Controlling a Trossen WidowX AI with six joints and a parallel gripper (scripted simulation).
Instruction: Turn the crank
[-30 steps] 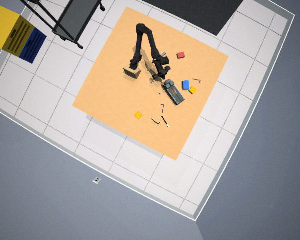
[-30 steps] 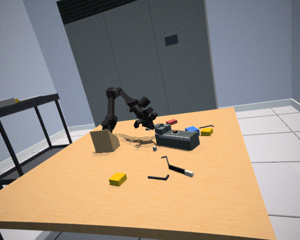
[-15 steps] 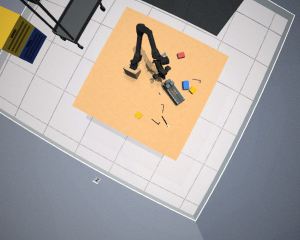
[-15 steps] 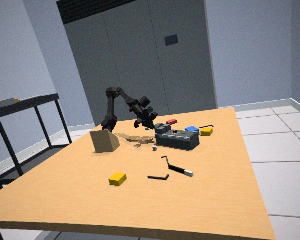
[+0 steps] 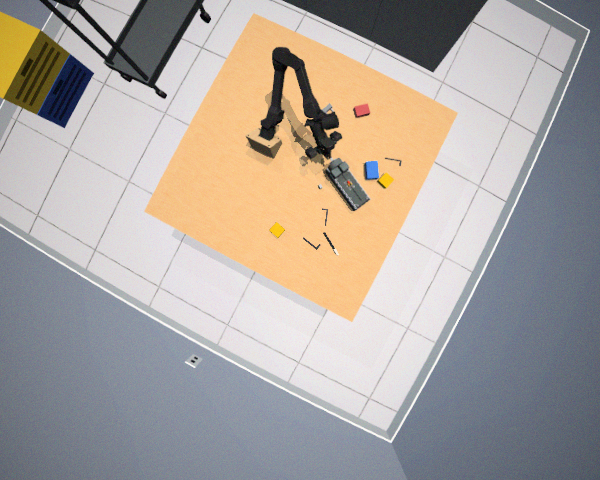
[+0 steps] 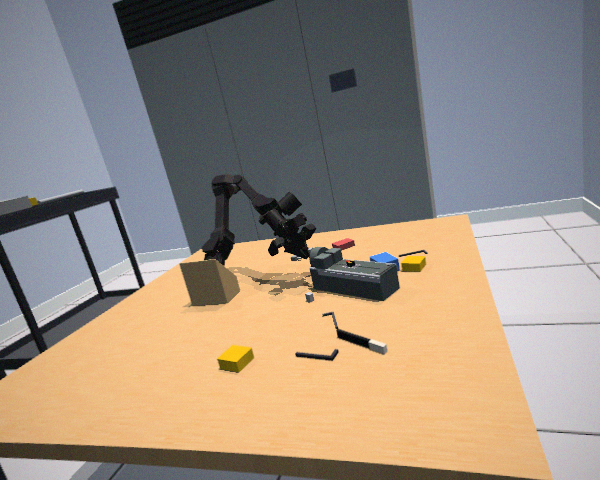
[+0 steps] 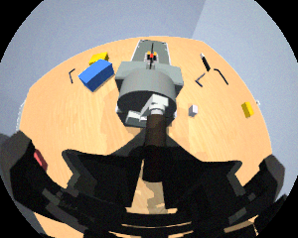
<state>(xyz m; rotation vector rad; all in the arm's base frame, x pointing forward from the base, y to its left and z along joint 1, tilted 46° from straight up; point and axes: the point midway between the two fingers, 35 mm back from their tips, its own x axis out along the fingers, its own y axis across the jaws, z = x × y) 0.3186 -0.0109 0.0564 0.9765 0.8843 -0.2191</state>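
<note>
The dark crank handle lies 2 cm behind my gripper tip, 1 cm to the left of it and 3 cm above it. Also, from my gripper tip: small grey cube 1 cm ahead, 13 cm to the right, 8 cm below; blue block 23 cm ahead, 6 cm to the left, 7 cm below; red pointer 14 cm ahead, 7 cm to the right, 1 cm below.
</note>
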